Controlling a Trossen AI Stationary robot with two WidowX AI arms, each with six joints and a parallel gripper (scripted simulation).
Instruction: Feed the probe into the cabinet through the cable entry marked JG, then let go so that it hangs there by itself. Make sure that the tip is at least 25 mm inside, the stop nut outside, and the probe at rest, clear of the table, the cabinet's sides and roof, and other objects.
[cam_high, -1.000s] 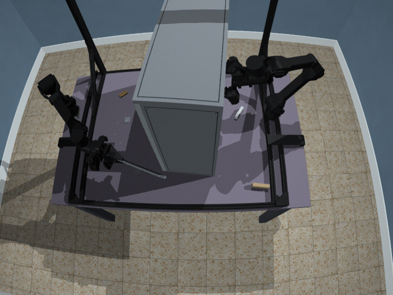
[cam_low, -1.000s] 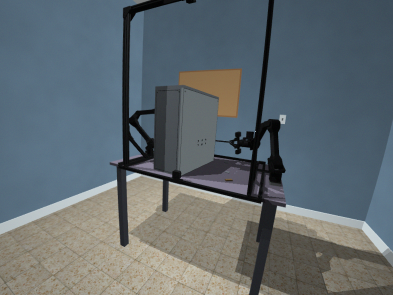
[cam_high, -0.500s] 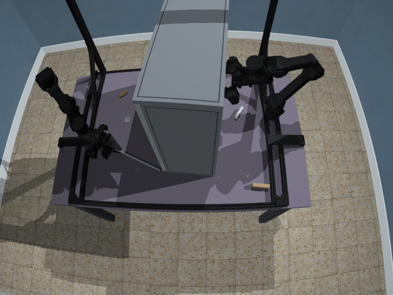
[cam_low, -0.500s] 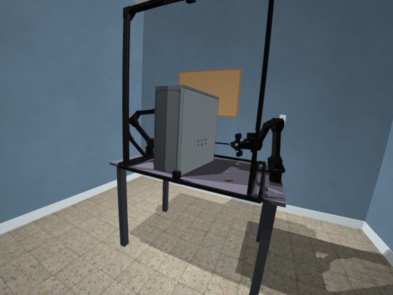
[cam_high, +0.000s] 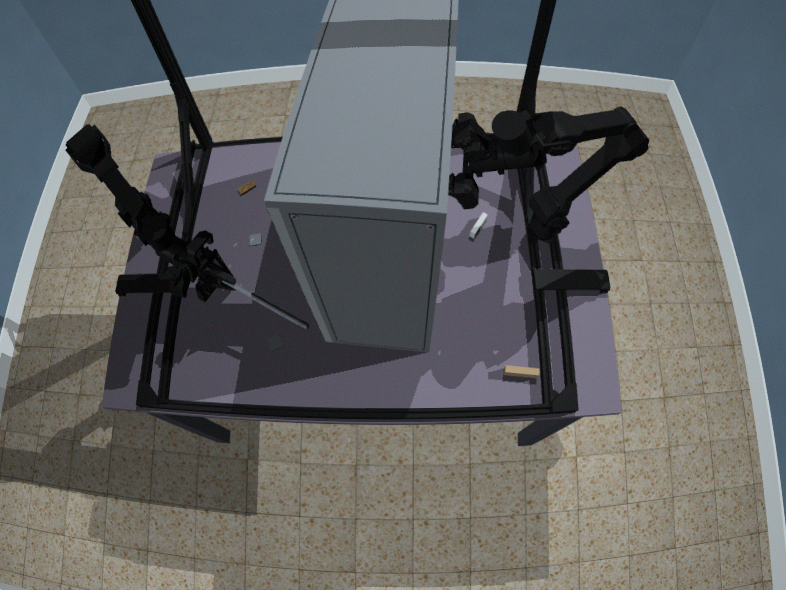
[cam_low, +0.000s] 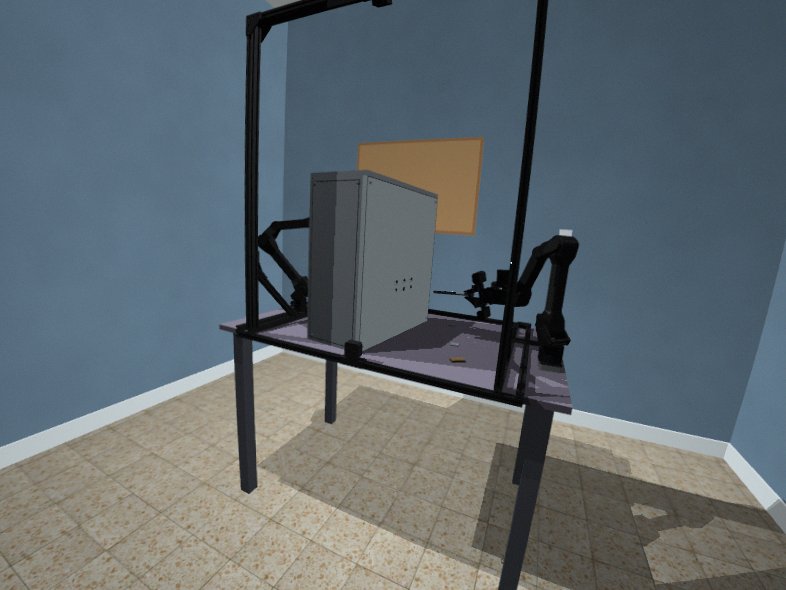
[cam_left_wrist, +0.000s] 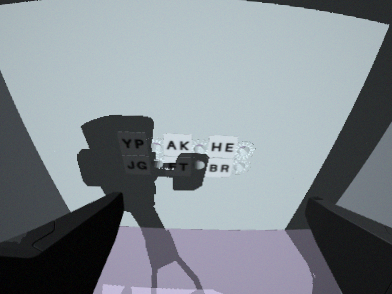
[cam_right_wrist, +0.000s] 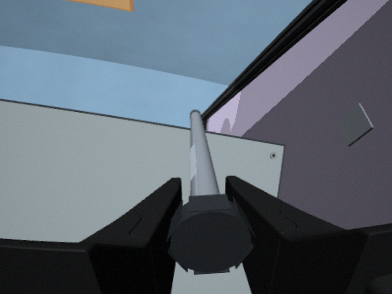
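Right now the JG mark is 230 mm to the left of my right hand, 90 mm behind it and 10 mm above it. Round my right hand: wooden block: 630 mm to the left, 150 mm below, 130 mm ahead; then probe: 90 mm to the left, 40 mm ahead, 10 mm below; then white block: 540 mm to the left, 220 mm behind, 150 mm below.
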